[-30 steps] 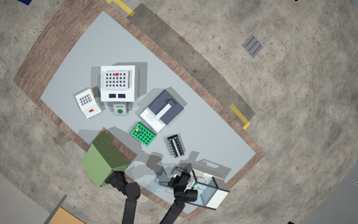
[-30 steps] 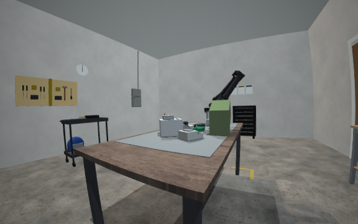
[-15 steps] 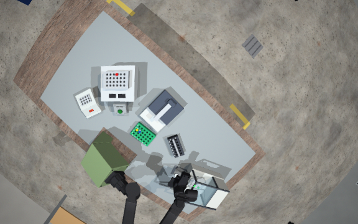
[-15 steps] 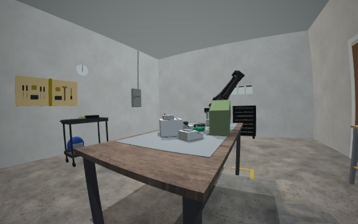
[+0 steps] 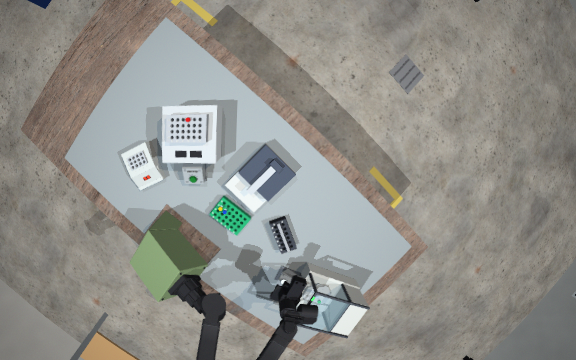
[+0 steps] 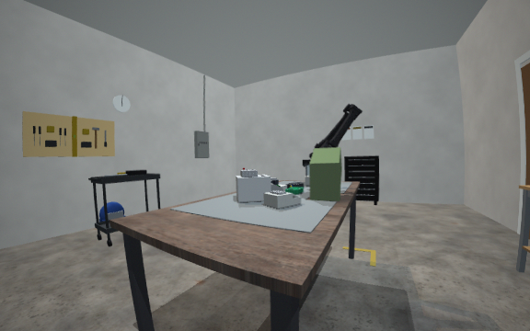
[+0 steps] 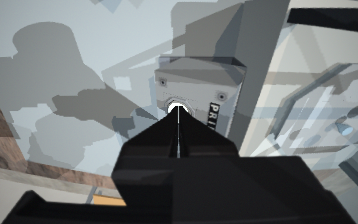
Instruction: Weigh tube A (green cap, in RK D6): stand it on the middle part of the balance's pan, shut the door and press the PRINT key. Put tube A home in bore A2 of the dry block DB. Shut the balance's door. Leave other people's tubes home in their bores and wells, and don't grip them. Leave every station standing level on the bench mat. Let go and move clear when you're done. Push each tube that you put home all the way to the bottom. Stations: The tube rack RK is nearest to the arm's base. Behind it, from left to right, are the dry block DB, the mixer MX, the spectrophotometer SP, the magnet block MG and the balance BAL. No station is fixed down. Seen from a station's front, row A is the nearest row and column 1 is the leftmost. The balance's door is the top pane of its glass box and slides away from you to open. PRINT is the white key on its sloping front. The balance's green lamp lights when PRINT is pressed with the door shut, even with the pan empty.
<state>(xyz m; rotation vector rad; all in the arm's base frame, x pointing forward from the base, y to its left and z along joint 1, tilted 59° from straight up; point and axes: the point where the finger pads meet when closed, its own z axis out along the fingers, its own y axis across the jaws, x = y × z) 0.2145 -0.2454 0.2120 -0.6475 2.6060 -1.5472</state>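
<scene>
My gripper is now 10 mm above the white print key. From my hand the other things lie so: sliding door 40 mm ahead, 110 mm to the right, 130 mm above; then green-capped tube 50 mm ahead, 140 mm to the right, 30 mm above; then balance pan 50 mm ahead, 140 mm to the right.
</scene>
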